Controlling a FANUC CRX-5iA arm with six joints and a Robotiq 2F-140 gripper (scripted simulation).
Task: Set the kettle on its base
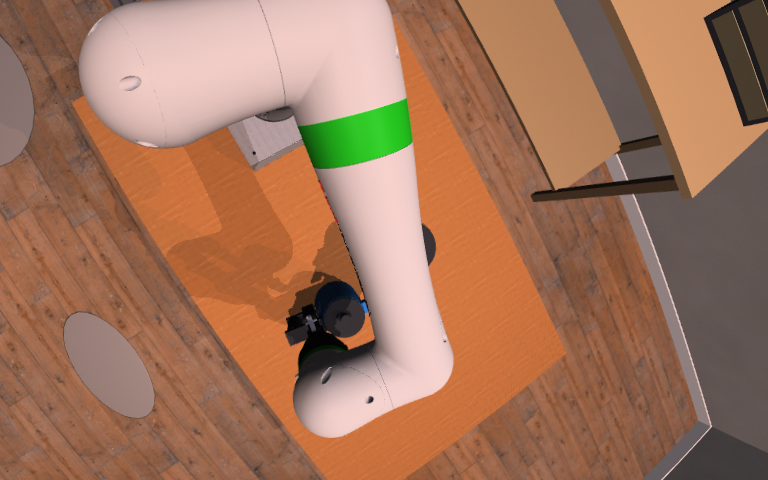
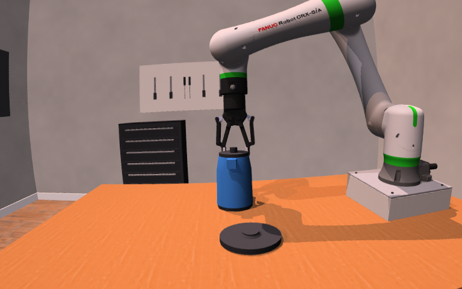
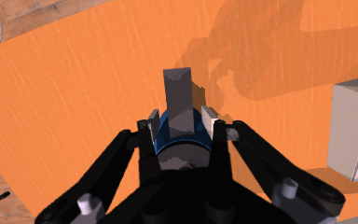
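My hand is 1 cm short of the blue kettle, 3 cm to the right of it and 5 cm above it. From my hand the other things lie so: dark round base (1 cm behind, 33 cm to the left, 14 cm below).
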